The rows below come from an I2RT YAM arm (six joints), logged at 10 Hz.
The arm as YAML. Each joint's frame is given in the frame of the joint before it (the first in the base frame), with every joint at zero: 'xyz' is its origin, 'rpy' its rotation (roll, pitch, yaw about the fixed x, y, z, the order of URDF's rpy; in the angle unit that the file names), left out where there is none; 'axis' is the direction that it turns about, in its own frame. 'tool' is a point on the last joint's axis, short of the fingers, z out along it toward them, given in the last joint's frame.
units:
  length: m
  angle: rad
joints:
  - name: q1
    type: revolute
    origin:
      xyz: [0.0, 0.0, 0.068]
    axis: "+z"
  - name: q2
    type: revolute
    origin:
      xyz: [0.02, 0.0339, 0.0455]
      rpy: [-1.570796, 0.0, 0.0]
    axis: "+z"
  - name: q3
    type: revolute
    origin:
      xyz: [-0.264, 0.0, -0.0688]
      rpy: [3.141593, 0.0, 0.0]
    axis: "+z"
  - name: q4
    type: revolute
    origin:
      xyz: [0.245, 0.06, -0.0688]
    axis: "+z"
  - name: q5
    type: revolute
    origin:
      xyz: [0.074, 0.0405, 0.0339]
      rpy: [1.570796, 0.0, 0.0]
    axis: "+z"
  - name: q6
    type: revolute
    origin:
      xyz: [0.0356, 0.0, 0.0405]
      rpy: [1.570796, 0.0, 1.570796]
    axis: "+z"
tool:
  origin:
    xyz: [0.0, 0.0, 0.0]
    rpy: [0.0, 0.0, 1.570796]
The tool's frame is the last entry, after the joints.
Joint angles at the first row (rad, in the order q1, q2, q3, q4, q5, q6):
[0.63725 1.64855 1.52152 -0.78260 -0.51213 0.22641]
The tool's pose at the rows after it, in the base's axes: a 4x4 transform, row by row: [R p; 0 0 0 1], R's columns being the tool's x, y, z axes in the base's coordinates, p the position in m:
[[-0.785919, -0.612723, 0.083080, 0.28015], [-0.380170, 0.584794, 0.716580, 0.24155], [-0.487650, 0.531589, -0.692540, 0.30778], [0, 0, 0, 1]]
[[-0.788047, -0.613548, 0.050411, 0.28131], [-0.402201, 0.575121, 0.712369, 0.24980], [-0.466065, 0.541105, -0.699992, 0.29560], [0, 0, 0, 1]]
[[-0.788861, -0.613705, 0.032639, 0.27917], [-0.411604, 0.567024, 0.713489, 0.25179], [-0.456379, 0.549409, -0.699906, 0.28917], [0, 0, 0, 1]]
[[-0.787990, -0.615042, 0.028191, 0.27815], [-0.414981, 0.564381, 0.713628, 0.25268], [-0.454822, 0.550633, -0.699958, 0.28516], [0, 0, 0, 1]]
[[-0.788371, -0.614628, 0.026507, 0.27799], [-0.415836, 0.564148, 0.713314, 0.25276], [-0.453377, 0.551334, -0.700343, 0.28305], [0, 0, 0, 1]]
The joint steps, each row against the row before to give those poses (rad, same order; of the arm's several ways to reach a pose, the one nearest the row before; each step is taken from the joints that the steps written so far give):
[0.02479 0.05951 0.01448 0.01489 -0.02785 -0.01107]
[0.01450 0.03088 -0.00727 0.01336 -0.01144 -0.00267]
[0.00688 0.00194 -0.02171 0.01449 -0.01030 0.00039]
[0.00343 -0.00003 -0.01567 0.01412 -0.00153 0.00000]
[0.00037 0.00039 -0.00760 0.00646 -0.00076 -0.00001]

